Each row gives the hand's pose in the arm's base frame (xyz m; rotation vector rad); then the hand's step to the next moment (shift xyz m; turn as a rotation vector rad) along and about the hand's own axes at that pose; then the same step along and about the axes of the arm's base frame.
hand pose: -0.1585 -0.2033 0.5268 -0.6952 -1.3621 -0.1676
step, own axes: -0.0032 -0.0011 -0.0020 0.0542 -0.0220 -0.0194
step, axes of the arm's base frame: 0.0004 -0.0029 -0.0027 0.0178 -0.0129 0.0576
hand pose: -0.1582 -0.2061 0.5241 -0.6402 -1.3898 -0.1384
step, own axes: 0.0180 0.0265 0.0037 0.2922 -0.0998 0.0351
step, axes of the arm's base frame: 0.0125 0.0286 0.0081 -0.0167 0.0151 0.3099
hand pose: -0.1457 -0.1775 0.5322 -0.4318 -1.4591 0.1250
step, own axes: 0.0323 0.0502 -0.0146 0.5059 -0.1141 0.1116
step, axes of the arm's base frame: 0.0270 0.0540 0.0114 -0.0682 0.0906 0.5182
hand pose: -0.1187 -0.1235 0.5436 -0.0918 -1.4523 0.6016
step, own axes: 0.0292 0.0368 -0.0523 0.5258 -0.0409 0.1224
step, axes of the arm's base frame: 0.0373 0.0595 0.0037 -0.1024 0.1583 0.5075
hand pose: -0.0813 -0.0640 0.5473 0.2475 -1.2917 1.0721
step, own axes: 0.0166 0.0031 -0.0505 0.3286 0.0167 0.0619
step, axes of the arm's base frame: 0.0289 0.0446 -0.0033 -0.0863 0.1312 0.2957
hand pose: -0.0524 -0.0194 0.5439 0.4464 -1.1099 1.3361
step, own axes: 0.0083 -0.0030 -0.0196 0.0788 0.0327 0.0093
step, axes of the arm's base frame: 0.0089 0.0195 -0.0011 -0.0449 0.0430 0.0592
